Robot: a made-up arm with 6 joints. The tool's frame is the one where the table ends. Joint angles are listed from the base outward.
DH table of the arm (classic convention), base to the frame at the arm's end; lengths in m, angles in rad. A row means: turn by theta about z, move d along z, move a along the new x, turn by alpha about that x. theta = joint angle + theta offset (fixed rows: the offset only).
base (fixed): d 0; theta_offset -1.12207; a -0.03; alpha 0
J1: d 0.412; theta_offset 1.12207; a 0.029; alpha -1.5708
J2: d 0; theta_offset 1.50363; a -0.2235; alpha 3.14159
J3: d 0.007; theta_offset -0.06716; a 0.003; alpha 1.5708
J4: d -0.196; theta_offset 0; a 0.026; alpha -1.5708
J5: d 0.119; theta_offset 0; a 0.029; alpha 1.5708
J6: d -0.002; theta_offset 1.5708; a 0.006; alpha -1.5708
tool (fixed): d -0.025; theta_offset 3.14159; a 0; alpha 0
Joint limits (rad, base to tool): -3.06..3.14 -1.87..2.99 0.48..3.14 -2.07..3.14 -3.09..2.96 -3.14..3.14
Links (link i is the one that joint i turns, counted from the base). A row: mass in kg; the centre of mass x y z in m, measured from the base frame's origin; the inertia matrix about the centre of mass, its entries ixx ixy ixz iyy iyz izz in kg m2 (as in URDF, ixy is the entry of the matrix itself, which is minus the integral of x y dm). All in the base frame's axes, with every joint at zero. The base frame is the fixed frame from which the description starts. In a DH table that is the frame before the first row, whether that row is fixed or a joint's. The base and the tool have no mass.
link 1: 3.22; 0.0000 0.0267 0.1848; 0.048 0 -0.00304 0.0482 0 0.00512
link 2: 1.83; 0.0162 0.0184 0.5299; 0.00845 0 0.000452 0.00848 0 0.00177
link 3: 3.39; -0.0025 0.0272 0.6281; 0.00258 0 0 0.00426 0 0.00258
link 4: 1.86; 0.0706 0.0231 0.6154; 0.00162 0 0.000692 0.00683 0 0.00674
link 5: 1.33; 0.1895 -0.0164 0.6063; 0.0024 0 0 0.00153 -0.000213 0.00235
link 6: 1.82; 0.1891 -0.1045 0.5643; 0.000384 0 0 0.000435 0 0.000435
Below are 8 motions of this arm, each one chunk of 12 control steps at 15 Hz.
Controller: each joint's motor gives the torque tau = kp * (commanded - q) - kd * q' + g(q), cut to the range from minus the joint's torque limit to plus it. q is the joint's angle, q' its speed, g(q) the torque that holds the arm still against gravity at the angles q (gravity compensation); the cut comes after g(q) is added. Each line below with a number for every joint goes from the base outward.
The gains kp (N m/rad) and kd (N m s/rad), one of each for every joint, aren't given. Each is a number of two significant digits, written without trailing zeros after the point. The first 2 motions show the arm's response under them.
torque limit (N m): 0.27 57 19 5.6 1.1 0.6
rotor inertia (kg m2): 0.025 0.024 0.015 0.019 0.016 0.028
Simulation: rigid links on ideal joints. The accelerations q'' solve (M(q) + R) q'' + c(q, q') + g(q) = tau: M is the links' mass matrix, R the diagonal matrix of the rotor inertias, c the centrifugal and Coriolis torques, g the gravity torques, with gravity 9.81 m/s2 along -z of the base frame. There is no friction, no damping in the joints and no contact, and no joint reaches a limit. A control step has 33 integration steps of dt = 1/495 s. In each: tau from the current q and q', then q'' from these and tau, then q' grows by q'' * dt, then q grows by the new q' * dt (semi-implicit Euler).
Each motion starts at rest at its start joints. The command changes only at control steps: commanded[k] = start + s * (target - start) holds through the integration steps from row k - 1 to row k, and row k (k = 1, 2, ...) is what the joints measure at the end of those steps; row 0 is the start. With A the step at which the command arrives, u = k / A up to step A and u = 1 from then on. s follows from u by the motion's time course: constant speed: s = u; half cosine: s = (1 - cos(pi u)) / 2; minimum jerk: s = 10 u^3 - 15 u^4 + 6 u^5; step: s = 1 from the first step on.
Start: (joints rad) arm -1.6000 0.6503 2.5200 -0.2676 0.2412 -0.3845
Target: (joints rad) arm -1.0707 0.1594 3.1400 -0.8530 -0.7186 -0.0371
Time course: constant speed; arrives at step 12
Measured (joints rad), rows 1 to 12:
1: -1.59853 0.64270 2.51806 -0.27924 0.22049 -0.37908
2: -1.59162 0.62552 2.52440 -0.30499 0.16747 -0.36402
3: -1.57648 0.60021 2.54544 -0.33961 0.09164 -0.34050
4: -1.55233 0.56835 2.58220 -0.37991 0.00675 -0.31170
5: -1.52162 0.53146 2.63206 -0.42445 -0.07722 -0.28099
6: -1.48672 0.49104 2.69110 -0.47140 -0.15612 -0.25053
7: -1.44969 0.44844 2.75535 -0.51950 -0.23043 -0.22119
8: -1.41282 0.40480 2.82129 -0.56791 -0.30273 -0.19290
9: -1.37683 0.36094 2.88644 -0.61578 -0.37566 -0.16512
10: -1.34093 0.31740 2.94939 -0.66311 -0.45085 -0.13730
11: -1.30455 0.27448 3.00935 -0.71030 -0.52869 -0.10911
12: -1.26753 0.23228 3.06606 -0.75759 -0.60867 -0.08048
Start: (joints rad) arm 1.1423 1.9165 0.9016 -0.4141 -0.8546 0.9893
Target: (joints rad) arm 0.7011 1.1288 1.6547 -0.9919 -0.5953 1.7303
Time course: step
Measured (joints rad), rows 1 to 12:
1: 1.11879 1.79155 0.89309 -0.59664 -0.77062 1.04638
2: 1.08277 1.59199 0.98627 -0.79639 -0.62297 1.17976
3: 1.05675 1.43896 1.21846 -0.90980 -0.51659 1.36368
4: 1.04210 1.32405 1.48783 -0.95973 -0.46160 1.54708
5: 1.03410 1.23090 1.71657 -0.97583 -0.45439 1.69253
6: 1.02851 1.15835 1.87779 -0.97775 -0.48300 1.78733
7: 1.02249 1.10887 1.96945 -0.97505 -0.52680 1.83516
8: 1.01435 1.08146 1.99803 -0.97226 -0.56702 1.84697
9: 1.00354 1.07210 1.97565 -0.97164 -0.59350 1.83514
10: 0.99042 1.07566 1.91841 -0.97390 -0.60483 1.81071
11: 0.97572 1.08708 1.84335 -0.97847 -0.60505 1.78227
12: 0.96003 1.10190 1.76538 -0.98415 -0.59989 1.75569
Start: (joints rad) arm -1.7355 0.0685 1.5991 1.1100 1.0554 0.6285
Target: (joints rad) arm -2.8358 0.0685 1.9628 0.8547 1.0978 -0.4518
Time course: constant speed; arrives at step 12
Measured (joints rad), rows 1 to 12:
1: -1.74489 0.06975 1.60358 1.10243 1.05616 0.61499
2: -1.76611 0.07167 1.61413 1.08847 1.05729 0.57471
3: -1.79787 0.07346 1.63071 1.07086 1.05865 0.50800
4: -1.83927 0.07473 1.65274 1.05134 1.06023 0.42193
5: -1.88961 0.07538 1.67930 1.03105 1.06205 0.32515
6: -1.94791 0.07544 1.70943 1.01074 1.06418 0.22488
7: -2.01285 0.07498 1.74219 0.99085 1.06677 0.12576
8: -2.08313 0.07415 1.77675 0.97148 1.06993 0.02990
9: -2.15769 0.07307 1.81232 0.95258 1.07364 -0.06244
10: -2.23565 0.07188 1.84821 0.93398 1.07781 -0.15208
11: -2.31631 0.07069 1.88388 0.91551 1.08232 -0.24015
12: -2.39910 0.06960 1.91895 0.89699 1.08704 -0.32769

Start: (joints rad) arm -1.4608 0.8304 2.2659 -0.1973 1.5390 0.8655
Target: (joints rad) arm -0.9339 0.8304 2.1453 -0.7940 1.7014 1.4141
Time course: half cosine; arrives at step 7
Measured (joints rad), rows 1 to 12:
1: -1.46031 0.83007 2.26602 -0.20248 1.54191 0.86958
2: -1.46013 0.82883 2.26566 -0.22551 1.55366 0.88877
3: -1.46170 0.82672 2.26238 -0.27398 1.57756 0.93477
4: -1.46559 0.82439 2.25357 -0.34692 1.61145 1.01191
5: -1.47118 0.82276 2.23777 -0.43614 1.64867 1.11401
6: -1.47657 0.82263 2.21553 -0.52838 1.68077 1.22557
7: -1.47890 0.82437 2.18959 -0.60816 1.70050 1.32599
8: -1.47627 0.82754 2.16403 -0.66744 1.70652 1.39870
9: -1.46865 0.83111 2.14223 -0.70881 1.70394 1.43939
10: -1.45669 0.83420 2.12608 -0.73716 1.69877 1.45379
11: -1.44096 0.83637 2.11620 -0.75626 1.69470 1.45137
12: -1.42194 0.83746 2.11222 -0.76885 1.69301 1.44105

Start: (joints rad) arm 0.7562 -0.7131 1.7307 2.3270 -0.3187 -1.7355
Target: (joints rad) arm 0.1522 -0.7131 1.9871 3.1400 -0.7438 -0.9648
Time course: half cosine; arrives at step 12
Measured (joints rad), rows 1 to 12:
1: 0.75611 -0.71297 1.73145 2.32949 -0.31978 -1.73352
2: 0.75596 -0.71252 1.73475 2.34064 -0.32553 -1.72393
3: 0.75624 -0.71180 1.74252 2.36634 -0.34060 -1.69986
4: 0.75743 -0.71102 1.75628 2.40902 -0.36786 -1.65647
5: 0.75941 -0.71045 1.77689 2.46822 -0.40729 -1.59227
6: 0.76162 -0.71036 1.80431 2.54146 -0.45647 -1.50926
7: 0.76312 -0.71089 1.83739 2.62472 -0.51165 -1.41236
8: 0.76271 -0.71201 1.87387 2.71294 -0.56848 -1.30844
9: 0.75914 -0.71352 1.91055 2.80059 -0.62263 -1.20539
10: 0.75129 -0.71510 1.94375 2.88219 -0.67019 -1.11121
11: 0.73833 -0.71640 1.97006 2.95271 -0.70793 -1.03322
12: 0.71982 -0.71719 1.98698 3.00782 -0.73352 -0.97729

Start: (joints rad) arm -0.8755 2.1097 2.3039 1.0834 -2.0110 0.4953
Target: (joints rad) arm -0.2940 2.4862 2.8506 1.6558 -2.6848 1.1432
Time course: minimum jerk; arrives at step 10
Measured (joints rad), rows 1 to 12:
1: -0.87542 2.11058 2.30537 1.08423 -2.01227 0.49624
2: -0.87491 2.11654 2.31532 1.09029 -2.02164 0.50329
3: -0.87409 2.13311 2.34247 1.10921 -2.05084 0.52582
4: -0.87348 2.16364 2.39176 1.14679 -2.11012 0.57294
5: -0.87321 2.20772 2.46195 1.20428 -2.20175 0.64874
6: -0.87288 2.26132 2.54613 1.27787 -2.31765 0.74946
7: -0.87152 2.31798 2.63379 1.35943 -2.44105 0.86367
8: -0.86791 2.37043 2.71350 1.43842 -2.55160 0.97523
9: -0.86099 2.41251 2.77598 1.50510 -2.63243 1.06812
10: -0.85024 2.44143 2.81718 1.55426 -2.67720 1.13182
11: -0.83582 2.45930 2.84010 1.58742 -2.69325 1.16551
12: -0.81818 2.46999 2.85062 1.60912 -2.69384 1.17604

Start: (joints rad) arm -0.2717 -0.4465 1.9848 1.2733 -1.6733 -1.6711
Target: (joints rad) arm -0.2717 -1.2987 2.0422 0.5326 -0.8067 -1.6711
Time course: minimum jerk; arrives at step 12
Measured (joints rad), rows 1 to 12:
1: -0.27179 -0.44746 1.98364 1.27231 -1.67237 -1.67108
2: -0.27233 -0.45429 1.97628 1.26541 -1.66521 -1.67103
3: -0.27350 -0.47443 1.95865 1.24546 -1.64201 -1.67125
4: -0.27505 -0.51451 1.93222 1.20657 -1.59282 -1.67228
5: -0.27644 -0.57805 1.90421 1.14626 -1.51206 -1.67436
6: -0.27710 -0.66449 1.88475 1.06656 -1.40096 -1.67707
7: -0.27669 -0.76908 1.88295 0.97417 -1.26807 -1.67940
8: -0.27529 -0.88349 1.90322 0.87932 -1.12824 -1.68035
9: -0.27341 -0.99721 1.94381 0.79315 -0.99948 -1.67976
10: -0.27178 -1.09950 1.99812 0.72463 -0.89798 -1.67859
11: -0.27083 -1.18189 2.05703 0.67806 -0.83342 -1.67809
12: -0.27047 -1.24072 2.10989 0.65134 -0.80597 -1.67883

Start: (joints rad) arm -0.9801 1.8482 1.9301 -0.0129 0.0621 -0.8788
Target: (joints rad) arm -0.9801 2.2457 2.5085 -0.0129 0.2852 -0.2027
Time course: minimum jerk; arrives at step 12
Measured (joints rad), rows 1 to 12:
1: -0.98010 1.84876 1.93129 -0.01289 0.06226 -0.87830
2: -0.98007 1.85262 1.93933 -0.01280 0.06368 -0.87434
3: -0.97997 1.86353 1.96134 -0.01236 0.06893 -0.86078
4: -0.97973 1.88440 2.00182 -0.01142 0.08110 -0.83046
5: -0.97929 1.91630 2.06087 -0.01011 0.10230 -0.77819
6: -0.97864 1.95825 2.13425 -0.00878 0.13241 -0.70299
7: -0.97782 2.00737 2.21468 -0.00781 0.16876 -0.60891
8: -0.97698 2.05950 2.29350 -0.00747 0.20669 -0.50442
9: -0.97632 2.10981 2.36258 -0.00781 0.24081 -0.40067
10: -0.97608 2.15376 2.41581 -0.00878 0.26658 -0.30913
11: -0.97641 2.18807 2.45041 -0.01027 0.28175 -0.23903
12: -0.97730 2.21189 2.46820 -0.01225 0.28705 -0.19483

